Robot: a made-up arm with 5 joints. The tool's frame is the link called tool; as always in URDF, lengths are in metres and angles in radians. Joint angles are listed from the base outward. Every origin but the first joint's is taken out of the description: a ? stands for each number. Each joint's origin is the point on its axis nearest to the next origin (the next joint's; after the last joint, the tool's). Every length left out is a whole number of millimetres.
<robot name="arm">
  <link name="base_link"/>
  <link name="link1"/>
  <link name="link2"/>
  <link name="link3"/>
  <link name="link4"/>
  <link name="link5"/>
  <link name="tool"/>
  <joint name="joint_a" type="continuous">
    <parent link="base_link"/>
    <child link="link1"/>
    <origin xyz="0.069 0 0.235" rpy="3.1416 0 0"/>
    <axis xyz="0 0 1"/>
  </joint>
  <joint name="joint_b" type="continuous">
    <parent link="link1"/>
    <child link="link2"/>
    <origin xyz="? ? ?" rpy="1.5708 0 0"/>
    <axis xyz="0 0 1"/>
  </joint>
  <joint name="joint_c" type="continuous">
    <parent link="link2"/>
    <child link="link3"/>
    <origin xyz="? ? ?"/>
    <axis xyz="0 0 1"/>
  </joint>
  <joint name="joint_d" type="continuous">
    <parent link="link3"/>
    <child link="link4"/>
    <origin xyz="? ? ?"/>
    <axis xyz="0 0 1"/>
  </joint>
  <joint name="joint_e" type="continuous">
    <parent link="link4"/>
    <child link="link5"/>
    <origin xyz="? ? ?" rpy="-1.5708 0 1.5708"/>
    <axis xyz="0 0 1"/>
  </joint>
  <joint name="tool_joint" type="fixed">
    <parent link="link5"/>
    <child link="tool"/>
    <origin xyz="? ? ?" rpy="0 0 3.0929"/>
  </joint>
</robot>
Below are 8 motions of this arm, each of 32 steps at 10 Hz.
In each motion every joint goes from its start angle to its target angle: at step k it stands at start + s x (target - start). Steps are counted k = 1, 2, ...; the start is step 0. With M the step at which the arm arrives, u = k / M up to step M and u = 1 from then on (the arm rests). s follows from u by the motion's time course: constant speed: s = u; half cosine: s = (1 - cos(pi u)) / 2; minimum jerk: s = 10 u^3 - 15 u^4 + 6 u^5.
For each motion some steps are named. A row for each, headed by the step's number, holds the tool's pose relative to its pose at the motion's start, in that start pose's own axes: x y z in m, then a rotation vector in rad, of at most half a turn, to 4 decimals.
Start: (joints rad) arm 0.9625 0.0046 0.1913 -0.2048 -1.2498
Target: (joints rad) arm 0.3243 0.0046 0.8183 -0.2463 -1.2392
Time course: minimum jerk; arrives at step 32
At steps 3, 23, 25, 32:
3: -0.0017 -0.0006 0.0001 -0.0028 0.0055 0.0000
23: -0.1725 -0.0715 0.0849 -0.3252 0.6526 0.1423
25: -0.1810 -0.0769 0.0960 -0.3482 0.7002 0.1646
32: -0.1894 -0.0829 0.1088 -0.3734 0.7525 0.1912

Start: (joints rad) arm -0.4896 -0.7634 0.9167 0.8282 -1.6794
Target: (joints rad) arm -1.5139 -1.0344 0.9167 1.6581 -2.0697
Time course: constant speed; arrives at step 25
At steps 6, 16, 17, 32:
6: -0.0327 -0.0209 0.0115 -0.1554 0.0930 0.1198
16: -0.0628 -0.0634 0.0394 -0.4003 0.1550 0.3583
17: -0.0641 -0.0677 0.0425 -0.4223 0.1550 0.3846
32: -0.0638 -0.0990 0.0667 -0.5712 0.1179 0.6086

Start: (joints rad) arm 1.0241 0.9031 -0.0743 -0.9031 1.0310
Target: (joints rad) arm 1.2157 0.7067 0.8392 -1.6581 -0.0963
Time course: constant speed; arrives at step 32
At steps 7, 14, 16, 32:
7: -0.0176 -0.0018 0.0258 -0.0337 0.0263 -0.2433
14: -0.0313 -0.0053 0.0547 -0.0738 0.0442 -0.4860
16: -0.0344 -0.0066 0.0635 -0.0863 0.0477 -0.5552
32: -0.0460 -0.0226 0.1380 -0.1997 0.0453 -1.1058

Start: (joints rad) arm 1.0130 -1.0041 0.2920 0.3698 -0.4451
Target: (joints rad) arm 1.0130 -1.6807 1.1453 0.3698 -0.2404
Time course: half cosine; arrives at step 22
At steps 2, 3, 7, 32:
2: -0.0016 -0.0009 0.0021 -0.0017 0.0032 0.0041
3: -0.0037 -0.0020 0.0046 -0.0038 0.0070 0.0092
7: -0.0200 -0.0108 0.0226 -0.0184 0.0362 0.0470
32: -0.1096 -0.0590 0.0805 -0.0675 0.1636 0.2042

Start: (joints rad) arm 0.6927 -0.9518 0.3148 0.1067 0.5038
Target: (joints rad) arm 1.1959 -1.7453 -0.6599 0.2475 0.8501
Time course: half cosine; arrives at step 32
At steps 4, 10, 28, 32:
4: 0.0122 -0.0081 0.0078 -0.0421 -0.0482 0.0234
10: 0.0698 -0.0372 0.0594 -0.2463 -0.2780 0.1494
28: 0.1679 0.0739 0.3749 -1.0226 -1.1881 0.7815
32: 0.1633 0.0880 0.3898 -1.0583 -1.2372 0.8151

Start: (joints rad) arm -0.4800 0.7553 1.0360 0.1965 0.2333
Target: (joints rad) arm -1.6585 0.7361 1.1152 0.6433 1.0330
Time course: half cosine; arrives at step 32
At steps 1, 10, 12, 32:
1: 0.0000 0.0004 0.0000 -0.0009 0.0014 0.0045
10: -0.0059 0.0362 -0.0008 -0.0852 0.1407 0.4105
12: -0.0105 0.0491 -0.0018 -0.1191 0.2017 0.5661
32: -0.0767 0.1167 -0.0158 -0.4057 0.8545 1.6756

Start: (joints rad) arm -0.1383 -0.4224 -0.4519 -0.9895 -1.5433
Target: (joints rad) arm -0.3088 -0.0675 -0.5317 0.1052 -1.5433
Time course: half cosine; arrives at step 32
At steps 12, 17, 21, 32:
12: -0.0072 -0.0542 0.0216 -0.4225 -0.0133 -0.0528
17: -0.0169 -0.0921 0.0473 -0.7515 -0.0080 -0.0955
21: -0.0268 -0.1172 0.0718 -1.0067 0.0061 -0.1280
32: -0.0433 -0.1448 0.1113 -1.3674 0.0415 -0.1706

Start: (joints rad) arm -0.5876 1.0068 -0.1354 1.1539 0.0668
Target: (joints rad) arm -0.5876 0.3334 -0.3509 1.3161 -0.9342
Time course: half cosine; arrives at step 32
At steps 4, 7, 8, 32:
4: 0.0005 0.0000 0.0089 0.0000 -0.0277 -0.0381
7: 0.0007 0.0000 0.0268 0.0032 -0.0825 -0.1135
8: 0.0004 0.0000 0.0346 0.0059 -0.1064 -0.1465
32: -0.0775 0.0014 0.2214 0.3511 -0.6704 -0.9551

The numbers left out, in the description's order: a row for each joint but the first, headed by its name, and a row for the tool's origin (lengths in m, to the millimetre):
joint_b: 0.043 0.007 0
joint_c: 0.045 -0.179 0
joint_d: 0.176 -0.007 0
joint_e: 0.063 0 0
tool: 0 0 0

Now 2 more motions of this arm.
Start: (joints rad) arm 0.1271 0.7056 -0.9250 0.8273 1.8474
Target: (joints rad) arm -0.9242 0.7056 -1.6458 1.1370 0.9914
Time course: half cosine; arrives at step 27
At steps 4, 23, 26, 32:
4: 0.0213 -0.0106 0.0055 -0.0308 -0.0408 -0.0141
23: 0.3016 -0.0450 0.2443 -0.1887 -0.9635 -0.3426
26: 0.3087 -0.0401 0.2620 -0.1723 -1.0223 -0.3622
32: 0.3092 -0.0398 0.2632 -0.1710 -1.0263 -0.3635

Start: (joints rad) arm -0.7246 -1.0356 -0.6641 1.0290 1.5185
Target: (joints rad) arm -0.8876 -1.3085 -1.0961 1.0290 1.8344
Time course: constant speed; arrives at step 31
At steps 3, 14, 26, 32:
3: -0.0004 -0.0091 0.0156 -0.0669 -0.0178 0.0203
14: -0.0076 -0.0348 0.0774 -0.3166 -0.0593 0.0869
26: -0.0248 -0.0473 0.1498 -0.5927 -0.0602 0.1429
32: -0.0344 -0.0473 0.1805 -0.7073 -0.0465 0.1605

